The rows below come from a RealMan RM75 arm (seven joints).
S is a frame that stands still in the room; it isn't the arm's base.
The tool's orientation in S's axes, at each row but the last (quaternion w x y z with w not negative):
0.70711, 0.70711, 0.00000, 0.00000
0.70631, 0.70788, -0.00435, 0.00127
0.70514, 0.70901, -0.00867, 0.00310
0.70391, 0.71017, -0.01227, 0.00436
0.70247, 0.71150, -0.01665, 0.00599
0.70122, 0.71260, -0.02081, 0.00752
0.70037, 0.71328, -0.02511, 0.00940
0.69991, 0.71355, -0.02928, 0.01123
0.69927, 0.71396, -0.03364, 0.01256
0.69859, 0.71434, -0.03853, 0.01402
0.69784, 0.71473, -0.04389, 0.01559
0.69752, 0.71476, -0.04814, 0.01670
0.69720, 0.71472, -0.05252, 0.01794
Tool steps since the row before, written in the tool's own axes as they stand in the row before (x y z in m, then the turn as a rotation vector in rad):
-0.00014, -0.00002, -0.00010, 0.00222, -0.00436, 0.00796
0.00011, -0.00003, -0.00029, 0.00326, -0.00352, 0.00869
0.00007, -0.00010, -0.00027, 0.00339, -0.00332, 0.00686
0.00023, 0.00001, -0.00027, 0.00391, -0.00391, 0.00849
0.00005, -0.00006, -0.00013, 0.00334, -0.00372, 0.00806
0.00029, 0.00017, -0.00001, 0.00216, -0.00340, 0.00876
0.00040, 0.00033, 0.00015, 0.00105, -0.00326, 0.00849
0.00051, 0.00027, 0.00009, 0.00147, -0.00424, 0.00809
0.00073, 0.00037, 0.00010, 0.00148, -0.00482, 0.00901
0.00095, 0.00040, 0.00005, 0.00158, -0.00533, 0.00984
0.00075, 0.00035, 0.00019, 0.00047, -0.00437, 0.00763
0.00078, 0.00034, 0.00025, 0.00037, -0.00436, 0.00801
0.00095, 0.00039, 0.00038, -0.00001, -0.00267, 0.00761
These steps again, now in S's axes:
-0.00014, 0.00010, -0.00002, 0.00222, -0.00796, -0.00436
0.00011, 0.00029, -0.00003, 0.00325, -0.00870, -0.00351
0.00007, 0.00027, -0.00010, 0.00339, -0.00687, -0.00330
0.00023, 0.00027, 0.00002, 0.00391, -0.00850, -0.00389
0.00005, 0.00013, -0.00006, 0.00334, -0.00806, -0.00372
0.00028, 0.00000, 0.00018, 0.00213, -0.00875, -0.00345
0.00038, -0.00016, 0.00035, 0.00102, -0.00845, -0.00336
0.00049, -0.00011, 0.00030, 0.00151, -0.00805, -0.00431
0.00070, -0.00013, 0.00041, 0.00153, -0.00895, -0.00491
0.00092, -0.00009, 0.00047, 0.00164, -0.00978, -0.00543
0.00071, -0.00023, 0.00041, 0.00054, -0.00754, -0.00451
0.00073, -0.00029, 0.00040, 0.00042, -0.00792, -0.00452
0.00089, -0.00044, 0.00047, -0.00010, -0.00754, -0.00286

